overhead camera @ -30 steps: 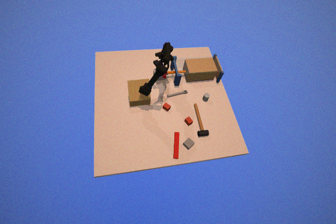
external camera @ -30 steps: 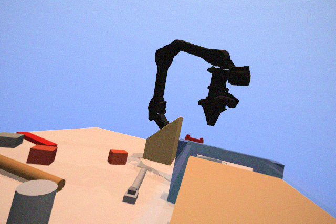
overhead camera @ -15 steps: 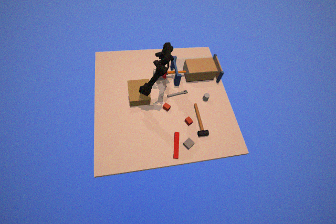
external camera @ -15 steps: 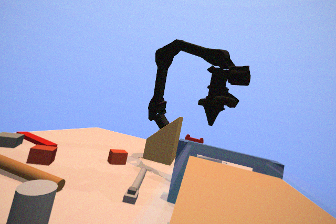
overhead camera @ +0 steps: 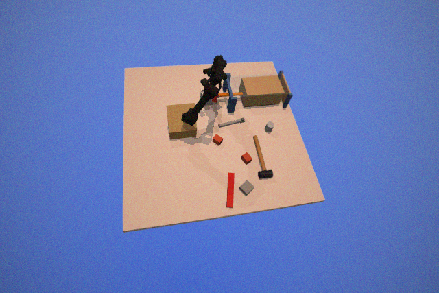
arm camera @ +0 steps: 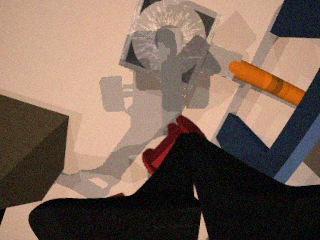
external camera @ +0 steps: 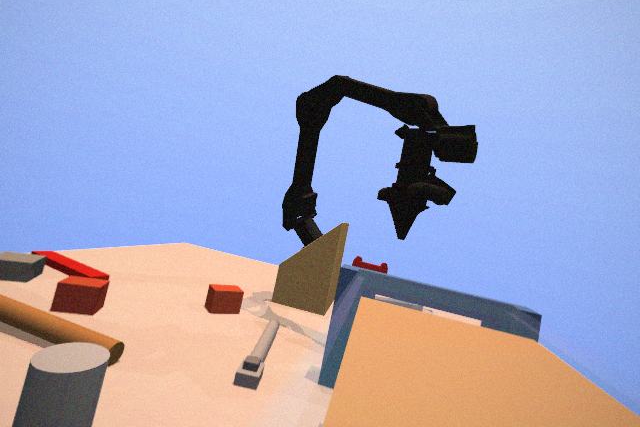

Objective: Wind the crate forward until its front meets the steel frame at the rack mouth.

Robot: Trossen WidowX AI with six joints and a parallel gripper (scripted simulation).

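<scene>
Right now the red knob is 8 cm below my gripper tip, 5 cm to the right of it and 2 cm ahead of it. Round my gripper tip: grey winch (18 cm below, 4 cm to the left, 4 cm behind); blue steel frame (14 cm ahead, 11 cm below, 5 cm to the left); winch handle (11 cm below, 1 cm to the right).
</scene>
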